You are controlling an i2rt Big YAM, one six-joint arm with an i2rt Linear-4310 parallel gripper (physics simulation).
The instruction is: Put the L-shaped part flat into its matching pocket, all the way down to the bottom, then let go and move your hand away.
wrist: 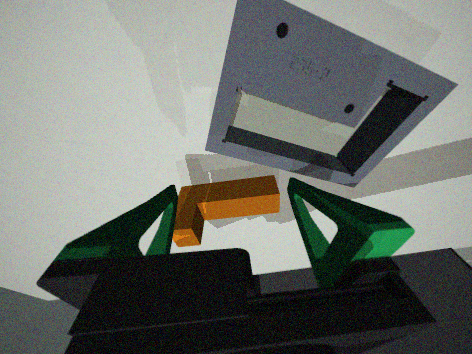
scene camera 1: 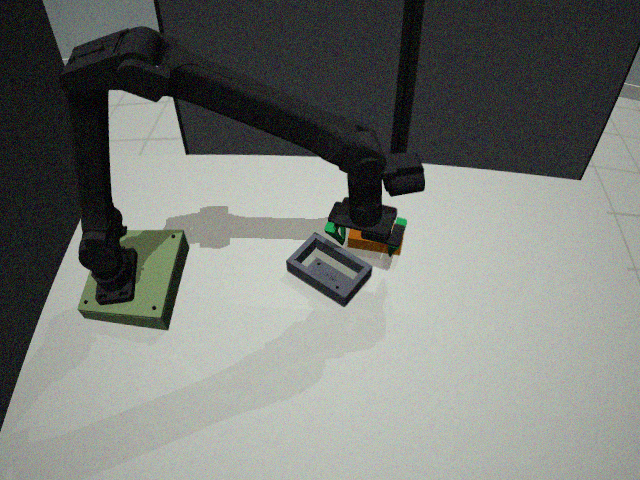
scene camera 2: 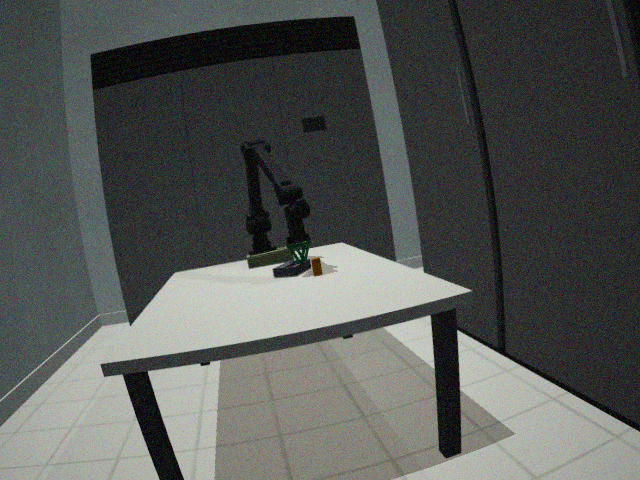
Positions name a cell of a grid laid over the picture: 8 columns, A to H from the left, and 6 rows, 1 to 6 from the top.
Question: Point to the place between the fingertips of my gripper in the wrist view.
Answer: D4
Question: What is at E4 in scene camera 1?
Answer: My gripper.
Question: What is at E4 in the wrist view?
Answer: An orange L-shaped part.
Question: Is my gripper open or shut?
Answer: Open.
